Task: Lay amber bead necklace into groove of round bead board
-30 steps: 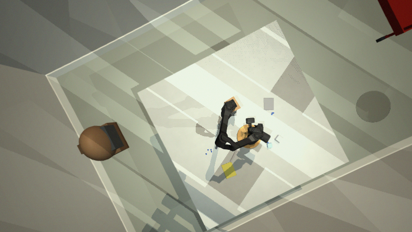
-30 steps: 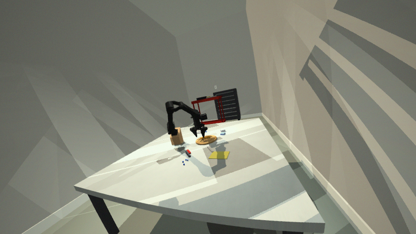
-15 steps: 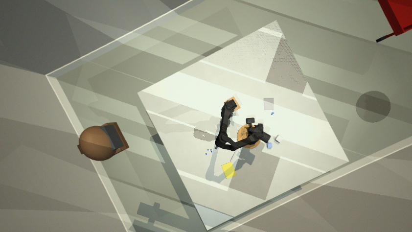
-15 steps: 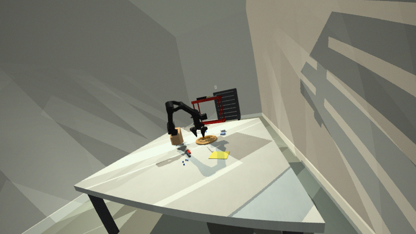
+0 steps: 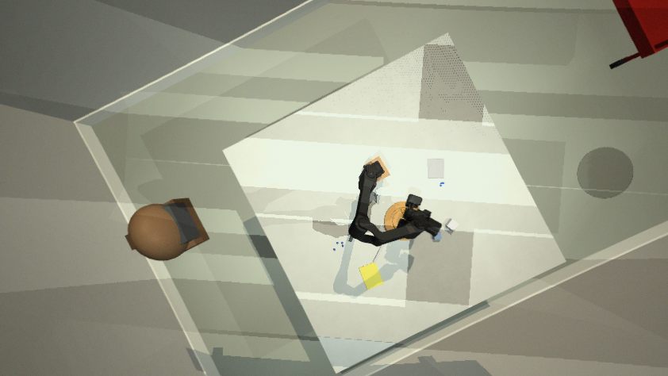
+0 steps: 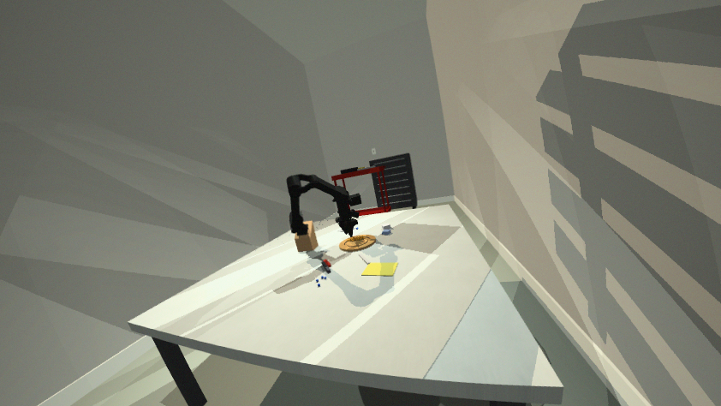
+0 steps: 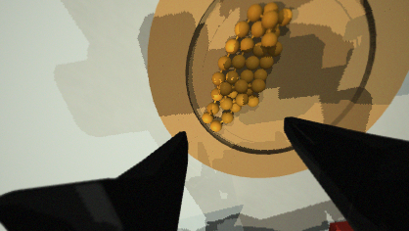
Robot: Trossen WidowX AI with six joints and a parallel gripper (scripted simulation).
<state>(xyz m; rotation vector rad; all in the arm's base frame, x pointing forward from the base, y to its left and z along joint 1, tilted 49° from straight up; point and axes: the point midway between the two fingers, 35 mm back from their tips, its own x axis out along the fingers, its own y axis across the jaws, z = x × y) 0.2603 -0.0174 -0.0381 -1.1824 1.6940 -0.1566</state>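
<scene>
Now: gripper tip 4 cm short of the round bead board, 4 cm above it and 2 cm to the left of it. The rest, counted from my gripper tip: light blue cube: 19 cm ahead, 9 cm to the left, 3 cm below; then red-handled tool: 25 cm to the right, 4 cm below, 4 cm behind; then white cube: 18 cm to the left, 18 cm ahead, 3 cm below.
</scene>
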